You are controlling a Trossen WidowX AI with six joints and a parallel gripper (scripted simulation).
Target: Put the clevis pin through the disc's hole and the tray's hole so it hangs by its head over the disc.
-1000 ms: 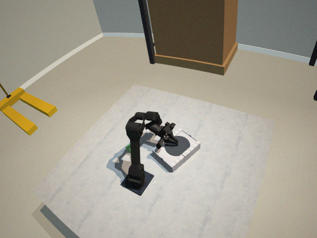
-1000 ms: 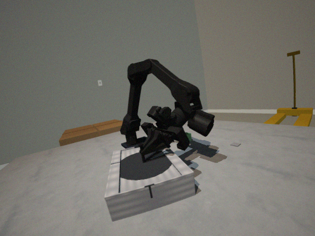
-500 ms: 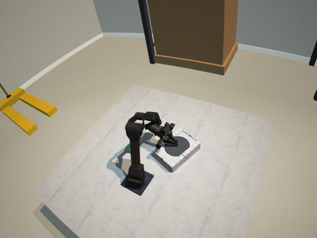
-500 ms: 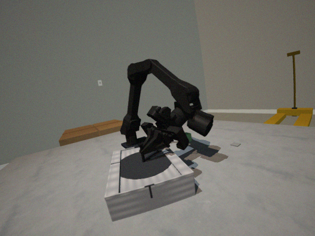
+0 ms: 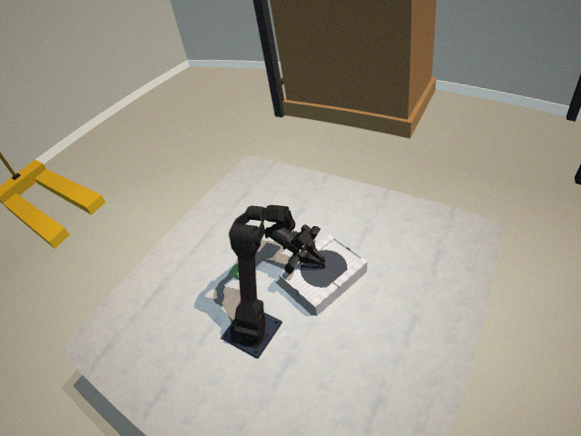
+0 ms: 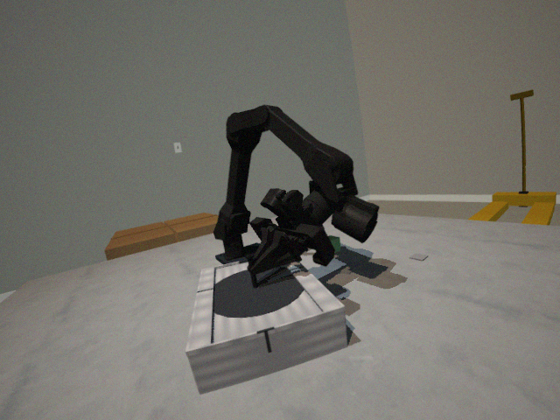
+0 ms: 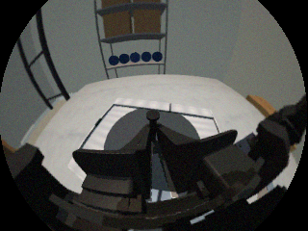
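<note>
The rimmed steel tray is 4 cm below my gripper tip. From my gripper tip the other things lie so: clevis pin: right at my gripper tip; wide dark disc: 3 cm below; small green cube: 28 cm to the left, 16 cm behind, 7 cm below.
</note>
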